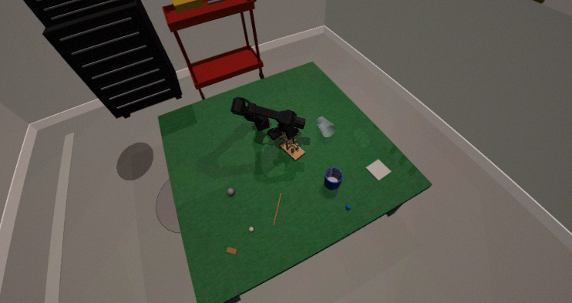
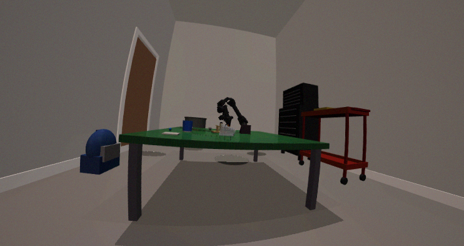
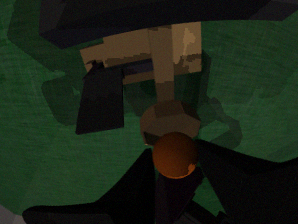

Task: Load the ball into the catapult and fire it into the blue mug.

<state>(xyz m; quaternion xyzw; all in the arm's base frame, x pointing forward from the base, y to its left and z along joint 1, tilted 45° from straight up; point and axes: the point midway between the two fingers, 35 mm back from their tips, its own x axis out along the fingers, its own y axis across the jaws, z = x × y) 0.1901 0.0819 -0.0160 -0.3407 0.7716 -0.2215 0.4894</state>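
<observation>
Now: gripper tip 10 mm below the orange ball. Round my gripper tip: grey ball: 390 mm to the right, 220 mm ahead, 50 mm below; then wooden catapult: 60 mm ahead, 30 mm to the left, 20 mm below; then blue mug: 390 mm ahead, 140 mm to the left, 40 mm below.
</observation>
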